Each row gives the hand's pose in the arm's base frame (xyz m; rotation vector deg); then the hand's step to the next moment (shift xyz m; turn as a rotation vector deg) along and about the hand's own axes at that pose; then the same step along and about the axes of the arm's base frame.
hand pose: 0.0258 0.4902 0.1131 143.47 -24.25 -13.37
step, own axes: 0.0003 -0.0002 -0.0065 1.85 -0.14 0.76
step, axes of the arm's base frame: 0.0020 0.0034 0.0052 1.57 -0.93 -0.83
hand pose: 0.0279 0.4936 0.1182 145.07 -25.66 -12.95
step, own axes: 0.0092 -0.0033 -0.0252 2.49 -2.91 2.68
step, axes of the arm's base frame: 0.0158 0.0117 0.0186 2.42 0.08 -4.00
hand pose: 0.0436 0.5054 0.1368 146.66 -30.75 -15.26
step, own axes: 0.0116 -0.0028 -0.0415 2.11 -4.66 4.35
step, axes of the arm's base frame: 0.0232 0.0155 0.0329 2.17 0.90 -6.29
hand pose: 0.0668 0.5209 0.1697 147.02 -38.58 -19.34
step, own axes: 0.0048 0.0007 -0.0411 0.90 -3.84 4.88
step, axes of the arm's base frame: 0.0179 0.0123 0.0352 0.63 0.69 -6.20
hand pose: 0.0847 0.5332 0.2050 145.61 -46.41 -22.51
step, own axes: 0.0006 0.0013 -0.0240 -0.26 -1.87 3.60
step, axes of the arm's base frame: 0.0092 0.0064 0.0212 -0.72 0.36 -3.98
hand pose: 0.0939 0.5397 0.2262 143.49 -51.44 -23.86
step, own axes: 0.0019 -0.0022 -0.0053 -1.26 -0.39 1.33
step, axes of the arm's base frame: 0.0048 0.0019 0.0032 -1.29 0.69 -1.17
